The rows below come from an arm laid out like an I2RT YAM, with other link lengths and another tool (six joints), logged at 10 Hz.
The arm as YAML. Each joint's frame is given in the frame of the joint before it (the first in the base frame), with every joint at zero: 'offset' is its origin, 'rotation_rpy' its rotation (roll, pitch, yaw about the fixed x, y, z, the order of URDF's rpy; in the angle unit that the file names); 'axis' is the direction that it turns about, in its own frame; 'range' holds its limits. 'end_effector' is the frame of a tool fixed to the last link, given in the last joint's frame.
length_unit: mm
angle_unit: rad
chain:
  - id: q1
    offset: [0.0, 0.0, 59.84]
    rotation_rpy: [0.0, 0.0, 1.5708]
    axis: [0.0, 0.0, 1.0]
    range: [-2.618, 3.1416]
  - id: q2
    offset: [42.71, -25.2, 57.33]
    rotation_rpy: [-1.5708, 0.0, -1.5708]
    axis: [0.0, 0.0, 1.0]
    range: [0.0, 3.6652]
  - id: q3
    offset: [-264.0, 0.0, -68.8]
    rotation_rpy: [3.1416, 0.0, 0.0]
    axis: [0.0, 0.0, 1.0]
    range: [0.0, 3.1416]
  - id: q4
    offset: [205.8, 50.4, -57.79]
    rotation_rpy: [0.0, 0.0, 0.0]
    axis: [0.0, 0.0, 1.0]
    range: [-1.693, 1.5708]
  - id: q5
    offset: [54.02, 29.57, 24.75]
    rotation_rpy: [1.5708, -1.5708, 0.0]
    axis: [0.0, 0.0, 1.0]
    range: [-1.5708, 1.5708]
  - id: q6
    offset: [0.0, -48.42, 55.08]
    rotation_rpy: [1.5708, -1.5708, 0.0]
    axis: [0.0, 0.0, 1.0]
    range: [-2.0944, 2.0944]
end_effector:
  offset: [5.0, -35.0, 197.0]
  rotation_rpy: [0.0, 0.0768, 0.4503]
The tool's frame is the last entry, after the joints.
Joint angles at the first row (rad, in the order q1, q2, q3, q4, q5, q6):
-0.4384, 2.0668, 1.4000, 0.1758, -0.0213, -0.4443
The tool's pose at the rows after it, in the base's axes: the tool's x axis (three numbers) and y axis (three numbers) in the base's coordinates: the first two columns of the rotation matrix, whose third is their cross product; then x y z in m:
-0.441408 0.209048 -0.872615 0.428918 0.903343 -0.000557 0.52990 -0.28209 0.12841
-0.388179 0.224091 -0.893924 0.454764 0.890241 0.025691 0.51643 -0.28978 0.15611
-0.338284 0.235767 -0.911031 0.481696 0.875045 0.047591 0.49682 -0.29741 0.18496
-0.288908 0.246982 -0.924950 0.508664 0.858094 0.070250 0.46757 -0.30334 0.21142
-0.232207 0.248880 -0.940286 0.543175 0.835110 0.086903 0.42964 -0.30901 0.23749
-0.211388 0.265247 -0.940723 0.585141 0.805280 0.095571 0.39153 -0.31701 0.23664
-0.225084 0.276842 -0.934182 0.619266 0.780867 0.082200 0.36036 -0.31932 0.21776
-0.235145 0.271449 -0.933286 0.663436 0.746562 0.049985 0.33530 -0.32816 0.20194
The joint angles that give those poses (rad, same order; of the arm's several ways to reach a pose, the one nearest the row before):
-0.4453, 2.0244, 1.3616, 0.2293, -0.0016, -0.4517
-0.4682, 1.9515, 1.3315, 0.2328, -0.0059, -0.4250
-0.4966, 1.8634, 1.2959, 0.2221, -0.0099, -0.4033
-0.5362, 1.7502, 1.2291, 0.2148, -0.0223, -0.3836
-0.5862, 1.6153, 1.1393, 0.2170, -0.0316, -0.3686
-0.6461, 1.5185, 1.0351, 0.2282, -0.0414, -0.3622
-0.6885, 1.4538, 0.9147, 0.2607, -0.0400, -0.3761
-0.7215, 1.4289, 0.8220, 0.3200, -0.0093, -0.4009

